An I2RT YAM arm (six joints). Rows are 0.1 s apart.
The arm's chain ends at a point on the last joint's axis. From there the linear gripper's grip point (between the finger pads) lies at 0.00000 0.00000 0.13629 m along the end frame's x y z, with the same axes.
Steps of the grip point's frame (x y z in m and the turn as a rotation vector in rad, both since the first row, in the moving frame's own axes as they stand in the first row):
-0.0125, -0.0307, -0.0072, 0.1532, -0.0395, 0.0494
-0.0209, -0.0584, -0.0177, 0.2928, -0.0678, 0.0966
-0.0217, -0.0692, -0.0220, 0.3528, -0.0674, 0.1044
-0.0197, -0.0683, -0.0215, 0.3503, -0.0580, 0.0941
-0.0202, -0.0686, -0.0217, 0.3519, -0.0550, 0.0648
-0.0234, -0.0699, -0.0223, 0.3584, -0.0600, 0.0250
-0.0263, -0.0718, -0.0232, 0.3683, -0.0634, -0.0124
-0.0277, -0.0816, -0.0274, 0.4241, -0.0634, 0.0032
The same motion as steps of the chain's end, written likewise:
-0.0077, -0.0098, -0.0055, 0.1532, -0.0395, 0.0494
-0.0137, -0.0187, -0.0116, 0.2928, -0.0678, 0.0966
-0.0152, -0.0218, -0.0133, 0.3528, -0.0674, 0.1044
-0.0142, -0.0213, -0.0130, 0.3503, -0.0580, 0.0941
-0.0144, -0.0214, -0.0131, 0.3519, -0.0550, 0.0648
-0.0160, -0.0220, -0.0134, 0.3584, -0.0600, 0.0250
-0.0176, -0.0228, -0.0138, 0.3683, -0.0634, -0.0124
-0.0194, -0.0255, -0.0151, 0.4241, -0.0634, 0.0032

